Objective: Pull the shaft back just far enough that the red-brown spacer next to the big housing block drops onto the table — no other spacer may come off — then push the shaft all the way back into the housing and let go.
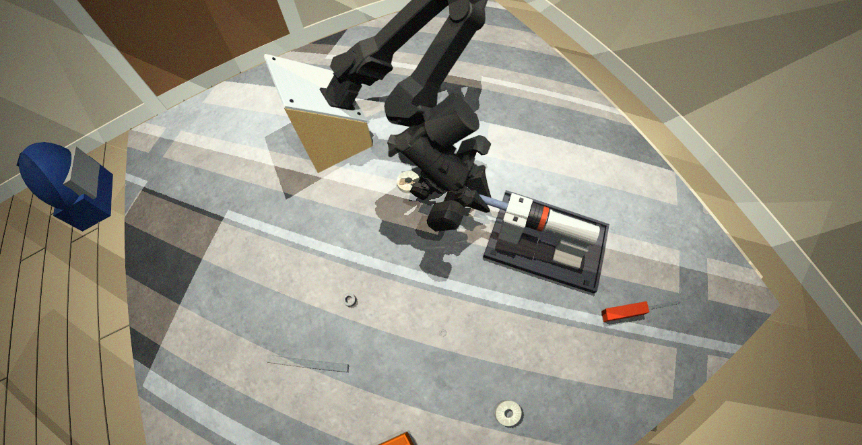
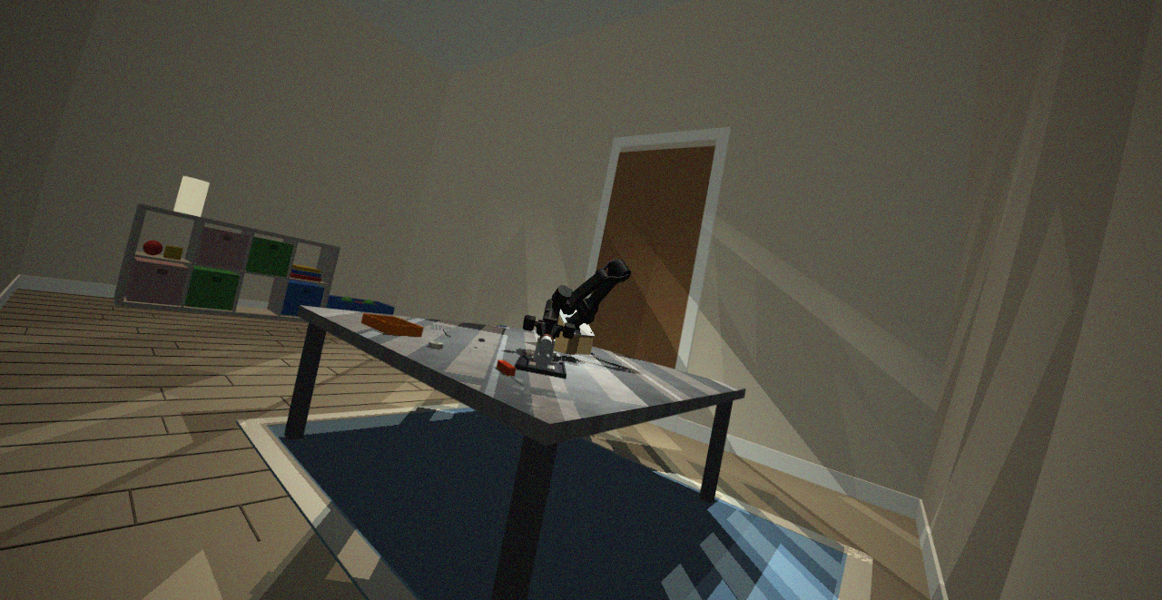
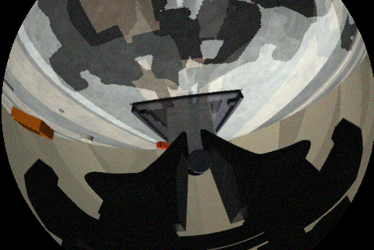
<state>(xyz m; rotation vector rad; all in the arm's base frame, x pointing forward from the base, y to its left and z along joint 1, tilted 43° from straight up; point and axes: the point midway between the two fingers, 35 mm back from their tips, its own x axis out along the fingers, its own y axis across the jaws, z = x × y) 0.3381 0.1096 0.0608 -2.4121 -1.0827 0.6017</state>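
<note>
Right now the blue-grey shaft is 3 cm ahead of my gripper tip, 2 cm to the left of it and 2 cm above it. Also, from my gripper tip: fixture (11 cm ahead, 8 cm to the left, 1 cm below); white washer (16 cm behind, 8 cm to the right, 5 cm below); red-brown spacer (8 cm ahead, 6 cm to the left, 2 cm above).
</note>
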